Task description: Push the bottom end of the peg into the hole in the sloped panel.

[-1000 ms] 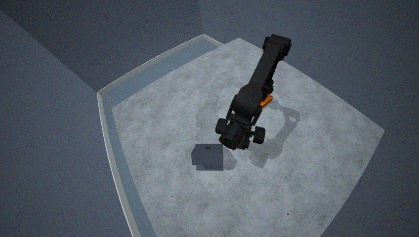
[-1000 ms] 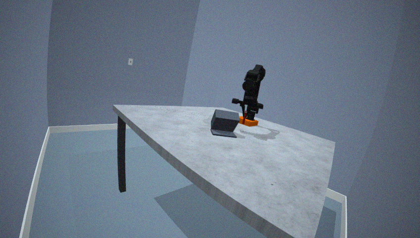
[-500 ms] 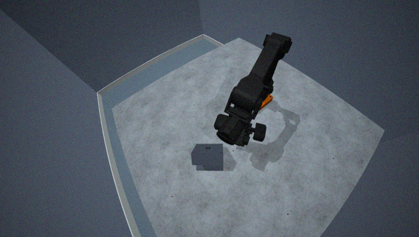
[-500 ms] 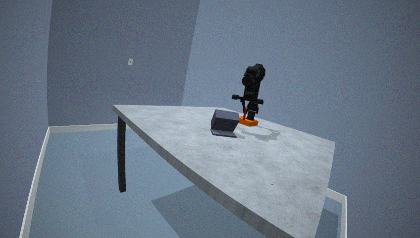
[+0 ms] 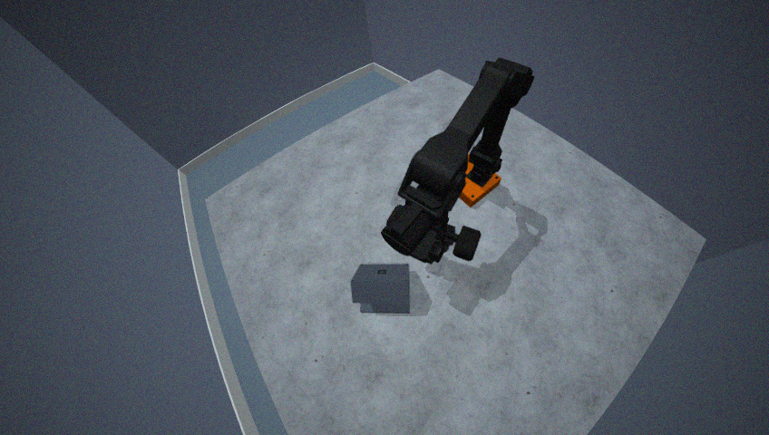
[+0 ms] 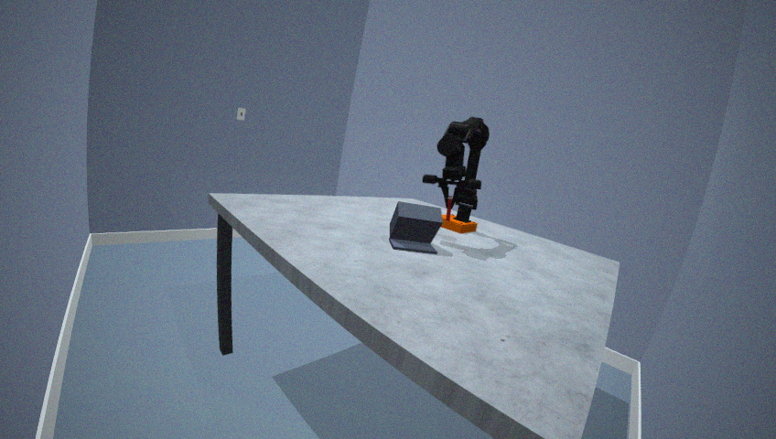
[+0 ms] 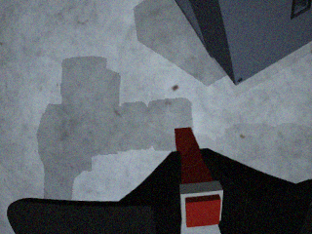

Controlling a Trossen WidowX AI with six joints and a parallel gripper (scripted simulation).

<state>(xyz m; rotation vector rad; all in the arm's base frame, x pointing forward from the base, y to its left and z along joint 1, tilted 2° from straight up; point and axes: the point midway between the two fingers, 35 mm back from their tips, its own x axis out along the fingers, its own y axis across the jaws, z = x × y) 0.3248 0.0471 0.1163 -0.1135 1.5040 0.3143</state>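
Right now my gripper tip is 130 mm short of the grey sloped panel, 50 mm to the left of it and 50 mm above it. Round my gripper tip: red peg: 20 mm above.
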